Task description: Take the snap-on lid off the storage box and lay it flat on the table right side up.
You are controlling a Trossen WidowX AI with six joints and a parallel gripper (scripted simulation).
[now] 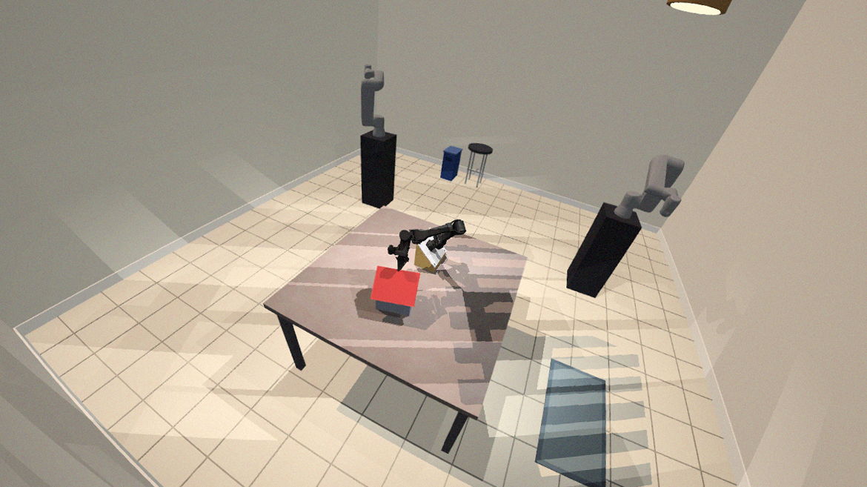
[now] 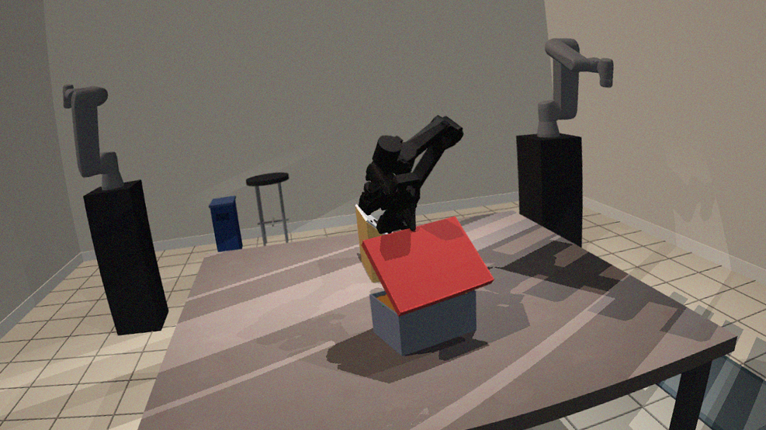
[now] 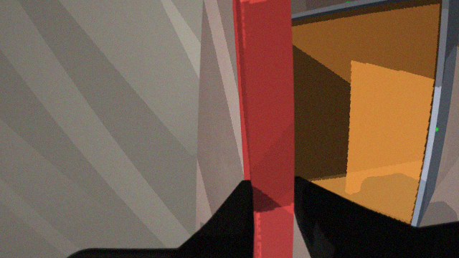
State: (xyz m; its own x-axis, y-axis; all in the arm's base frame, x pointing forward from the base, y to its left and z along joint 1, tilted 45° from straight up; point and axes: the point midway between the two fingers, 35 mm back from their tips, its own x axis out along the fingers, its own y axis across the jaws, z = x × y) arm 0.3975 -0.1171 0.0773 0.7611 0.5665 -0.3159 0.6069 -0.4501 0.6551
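My gripper tip is 6 cm short of the snap-on lid, 5 cm above it and 2 cm to the right of it. The rest, counted from my gripper tip: storage box (19 cm below, 3 cm ahead, 1 cm to the left).
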